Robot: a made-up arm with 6 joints.
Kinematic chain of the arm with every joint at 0, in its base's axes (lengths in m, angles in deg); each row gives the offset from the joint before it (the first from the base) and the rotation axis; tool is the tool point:
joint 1: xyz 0 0 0.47 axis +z
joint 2: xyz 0.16 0 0 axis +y
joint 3: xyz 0 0 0.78 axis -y
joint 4: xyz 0 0 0.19 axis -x
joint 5: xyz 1.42 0 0 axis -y
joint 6: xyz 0.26 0 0 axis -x
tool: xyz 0 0 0
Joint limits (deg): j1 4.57..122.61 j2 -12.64..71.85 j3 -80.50..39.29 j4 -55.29..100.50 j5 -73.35..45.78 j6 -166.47..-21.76
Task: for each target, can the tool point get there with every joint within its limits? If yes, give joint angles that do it. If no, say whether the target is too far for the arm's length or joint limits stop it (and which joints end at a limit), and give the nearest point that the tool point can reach.
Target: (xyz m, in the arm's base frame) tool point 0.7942 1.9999 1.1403
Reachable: yes | joints 69.30 22.82 12.97 -35.23 13.90 -96.02
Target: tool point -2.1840 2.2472 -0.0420
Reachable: no: too far | nearest point -1.4254 1.9481 0.0743 | short by 0.824 m
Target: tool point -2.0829 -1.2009 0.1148
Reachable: no: joint limits stop it (at a limit: joint 2, joint 3) | nearest point -0.4565 -0.2632 -0.0866 | short by 1.888 m
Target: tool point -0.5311 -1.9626 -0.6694
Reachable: no: joint limits stop it (at a limit: joint 2, joint 3) | nearest point -0.1349 -0.4986 -0.1923 | short by 1.590 m
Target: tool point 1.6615 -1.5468 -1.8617
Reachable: no: too far | nearest point 1.2918 -0.1076 -0.8270 | short by 1.811 m
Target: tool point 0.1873 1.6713 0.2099
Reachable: yes | joints 89.26 17.13 -27.43 88.05 -39.62 -64.61
